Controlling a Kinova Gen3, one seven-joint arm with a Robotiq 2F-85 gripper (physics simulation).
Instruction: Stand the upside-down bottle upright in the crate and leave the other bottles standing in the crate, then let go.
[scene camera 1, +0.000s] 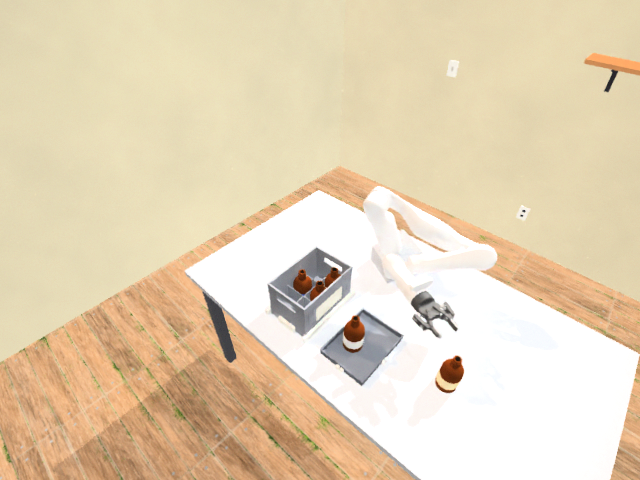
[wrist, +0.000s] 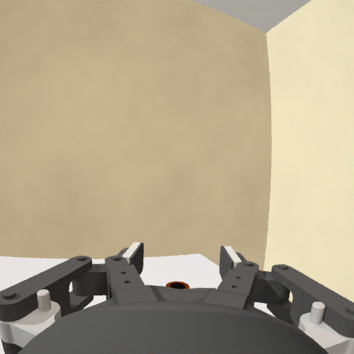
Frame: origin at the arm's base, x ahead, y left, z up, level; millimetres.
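Seen in the pictures: gripper, between the fingertips: (scene camera 1: 449, 333); arm's base, origin of its link: (scene camera 1: 391, 248).
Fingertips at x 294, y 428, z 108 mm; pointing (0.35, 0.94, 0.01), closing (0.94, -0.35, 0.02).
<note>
Offsets run from my fingertips to a thing's top centre. "spot": to the spot under its first point. Level surfaces: height alone.
A brown bottle @[20 mm ahead, 59 mm left, 55 mm down] (scene camera 1: 450, 375) with a cream label stands upright on the table, neck up; its mouth (wrist: 177, 285) shows low in the wrist view, beyond the gripper's body. My gripper (scene camera 1: 448, 326) (wrist: 181, 256) is open and empty, behind and above that bottle, apart from it. The grey crate @[112 mm ahead, 510 mm right, 35 mm down] (scene camera 1: 284, 316) stands on the table at the left. Three brown bottles @[116 mm ahead, 554 mm right, 47 mm down] (scene camera 1: 302, 283) @[109 mm ahead, 465 mm right, 47 mm down] (scene camera 1: 318, 290) @[19 mm ahead, 476 mm right, 47 mm down] (scene camera 1: 333, 277) stand in it with necks up; their lower parts are hidden by the crate walls and dividers.
A dark grey tray @[spot: 121 mm ahead, 183 mm right, 205 mm down] (scene camera 1: 372, 356) lies between the crate and the labelled bottle. Another brown bottle @[132 mm ahead, 268 mm right, 50 mm down] (scene camera 1: 354, 333) with a white label stands upright on it. The white table's @[210 mm down] (scene camera 1: 542, 392) near edge runs past the crate and the tray. The arm's base is behind the tray.
</note>
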